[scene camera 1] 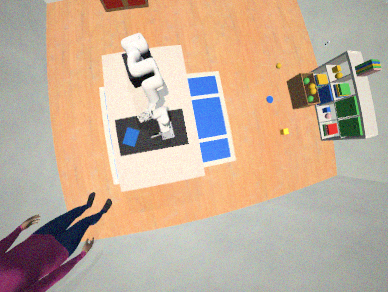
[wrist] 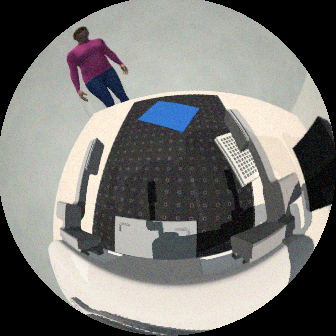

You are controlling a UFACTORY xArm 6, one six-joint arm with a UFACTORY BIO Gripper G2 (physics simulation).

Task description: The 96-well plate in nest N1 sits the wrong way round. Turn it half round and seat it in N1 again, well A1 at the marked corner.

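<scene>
The white 96-well plate [scene camera 1: 144, 116] [wrist: 242, 162] lies at the black board's edge on the robot's side, outside the nest. In the wrist view it is at the right, partly hidden behind the right finger; whether it touches that finger or lies tilted I cannot tell. My gripper [scene camera 1: 153, 127] [wrist: 166, 142] is open and empty, over the black board between the plate and the blue square. A light grey nest base [scene camera 1: 171, 135] [wrist: 131, 241] with corner marks sits beside the gripper, partly shaded in the wrist view. Its label and the plate's well A1 are not readable.
The black perforated board [scene camera 1: 180, 120] [wrist: 165, 170] lies on the pale table [scene camera 1: 160, 167]. A blue square [scene camera 1: 131, 137] [wrist: 170, 116] lies on the board's far side. A person [scene camera 1: 37, 255] [wrist: 95, 62] is beyond the table. A shelf unit [scene camera 1: 370, 107] stands far right.
</scene>
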